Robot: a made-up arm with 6 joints.
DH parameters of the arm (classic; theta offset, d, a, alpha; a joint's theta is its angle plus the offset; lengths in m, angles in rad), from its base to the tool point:
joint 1: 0 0.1 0 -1.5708
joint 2: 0.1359 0 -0.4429 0
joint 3: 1.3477 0 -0.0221 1.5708
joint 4: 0 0.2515 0 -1.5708
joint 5: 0 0 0.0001 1.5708
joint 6: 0 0.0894 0 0
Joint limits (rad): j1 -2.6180..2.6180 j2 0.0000..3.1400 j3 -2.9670..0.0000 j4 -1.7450..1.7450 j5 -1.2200..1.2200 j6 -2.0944..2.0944
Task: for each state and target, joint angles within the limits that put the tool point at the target. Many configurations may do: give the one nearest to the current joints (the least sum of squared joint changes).
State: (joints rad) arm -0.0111 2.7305 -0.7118 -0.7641 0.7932 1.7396
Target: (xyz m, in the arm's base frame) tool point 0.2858 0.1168 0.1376
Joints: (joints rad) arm 0.5252 2.1056 -0.6476 -0.6671 0.8674 1.7396
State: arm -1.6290 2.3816 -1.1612 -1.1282 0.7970 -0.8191
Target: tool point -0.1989 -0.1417 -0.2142
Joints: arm -2.3263 3.1400 -0.8206 -1.1228 0.6312 -0.8191
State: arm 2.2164 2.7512 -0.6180 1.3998 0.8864 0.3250
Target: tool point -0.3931 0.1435 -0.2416
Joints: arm 2.6180 3.0918 -1.2669 1.5660 0.9404 0.3250
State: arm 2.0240 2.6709 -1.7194 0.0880 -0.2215 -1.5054
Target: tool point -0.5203 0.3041 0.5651
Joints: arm 2.6153 2.1415 -2.2946 0.0578 -0.3138 -1.5054
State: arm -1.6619 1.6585 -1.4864 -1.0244 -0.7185 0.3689
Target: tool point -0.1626 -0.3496 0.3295
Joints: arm -2.1174 1.7068 -0.8417 -1.0797 -0.5753 0.3689
